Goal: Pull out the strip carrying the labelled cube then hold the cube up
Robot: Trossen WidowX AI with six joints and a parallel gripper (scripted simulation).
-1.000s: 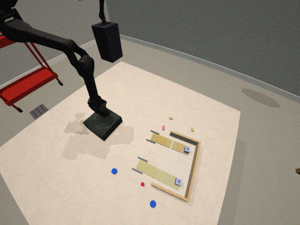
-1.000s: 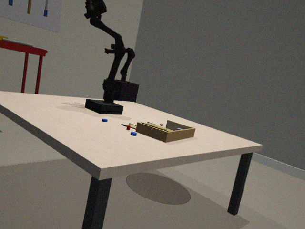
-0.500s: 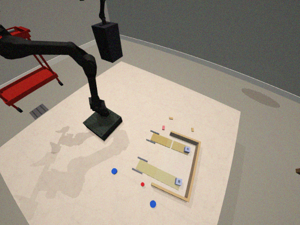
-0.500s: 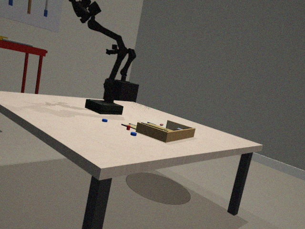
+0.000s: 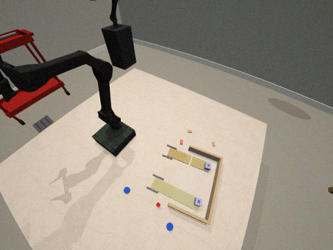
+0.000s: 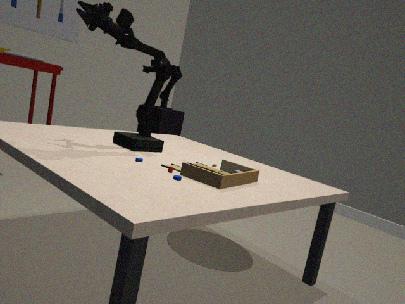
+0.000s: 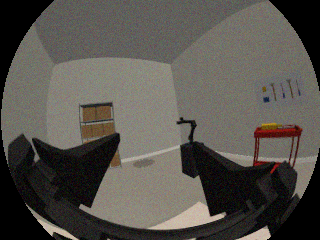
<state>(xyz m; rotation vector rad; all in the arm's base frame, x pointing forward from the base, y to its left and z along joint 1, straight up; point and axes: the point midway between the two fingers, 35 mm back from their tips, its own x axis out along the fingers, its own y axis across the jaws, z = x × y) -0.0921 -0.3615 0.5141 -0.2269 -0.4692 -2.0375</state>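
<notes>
Now: the red disc 57 cm below my gripper tip, 55 cm ahead of it and 17 cm to the left of it. Round my gripper tip: pink block (58 cm below, 53 cm to the left, 50 cm ahead).
</notes>
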